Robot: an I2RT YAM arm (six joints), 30 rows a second.
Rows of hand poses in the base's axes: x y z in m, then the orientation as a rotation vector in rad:
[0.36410, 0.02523, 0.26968, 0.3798, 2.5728, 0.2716]
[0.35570, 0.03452, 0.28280, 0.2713, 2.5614, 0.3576]
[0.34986, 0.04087, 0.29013, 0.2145, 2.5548, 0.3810]
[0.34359, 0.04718, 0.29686, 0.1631, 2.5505, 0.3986]
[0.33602, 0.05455, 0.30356, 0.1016, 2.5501, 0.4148]
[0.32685, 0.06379, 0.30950, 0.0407, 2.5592, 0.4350]
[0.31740, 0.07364, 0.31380, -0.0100, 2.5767, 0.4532]
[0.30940, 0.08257, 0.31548, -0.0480, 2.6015, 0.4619]
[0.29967, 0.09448, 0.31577, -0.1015, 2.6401, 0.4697]
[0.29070, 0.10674, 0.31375, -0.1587, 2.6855, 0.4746]
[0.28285, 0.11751, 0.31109, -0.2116, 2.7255, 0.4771]
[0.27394, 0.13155, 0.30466, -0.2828, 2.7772, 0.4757]
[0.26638, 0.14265, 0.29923, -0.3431, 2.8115, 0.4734]
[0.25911, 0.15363, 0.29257, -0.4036, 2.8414, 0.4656]
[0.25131, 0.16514, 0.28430, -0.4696, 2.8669, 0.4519]
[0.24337, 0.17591, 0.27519, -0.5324, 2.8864, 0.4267]
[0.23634, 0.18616, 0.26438, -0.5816, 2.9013, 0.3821]
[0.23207, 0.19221, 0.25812, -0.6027, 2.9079, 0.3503]
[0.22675, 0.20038, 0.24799, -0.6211, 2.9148, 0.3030]
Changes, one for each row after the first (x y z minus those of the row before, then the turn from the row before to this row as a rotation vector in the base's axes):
[-0.00840, 0.00929, 0.01312, 0.0388, -0.0306, 0.0906]
[-0.00584, 0.00635, 0.00733, 0.0052, -0.0153, 0.0433]
[-0.00627, 0.00631, 0.00673, 0.0021, -0.0115, 0.0389]
[-0.00757, 0.00737, 0.00670, -0.0011, -0.0084, 0.0465]
[-0.00917, 0.00924, 0.00594, 0.0011, 0.0027, 0.0486]
[-0.00945, 0.00985, 0.00430, 0.0008, 0.0131, 0.0420]
[-0.00800, 0.00893, 0.00168, -0.0043, 0.0211, 0.0318]
[-0.00973, 0.01191, 0.00029, -0.0095, 0.0335, 0.0438]
[-0.00897, 0.01226, -0.00202, -0.0130, 0.0403, 0.0460]
[-0.00785, 0.01077, -0.00266, -0.0129, 0.0359, 0.0413]
[-0.00891, 0.01404, -0.00643, -0.0199, 0.0468, 0.0536]
[-0.00756, 0.01110, -0.00543, -0.0154, 0.0315, 0.0437]
[-0.00727, 0.01098, -0.00666, -0.0180, 0.0272, 0.0423]
[-0.00780, 0.01151, -0.00827, -0.0211, 0.0230, 0.0447]
[-0.00794, 0.01077, -0.00911, -0.0265, 0.0157, 0.0409]
[-0.00703, 0.01025, -0.01081, -0.0362, 0.0070, 0.0299]
[-0.00427, 0.00605, -0.00626, -0.0235, 0.0006, 0.0119]
[-0.00532, 0.00817, -0.01013, -0.0330, -0.0025, 0.0092]

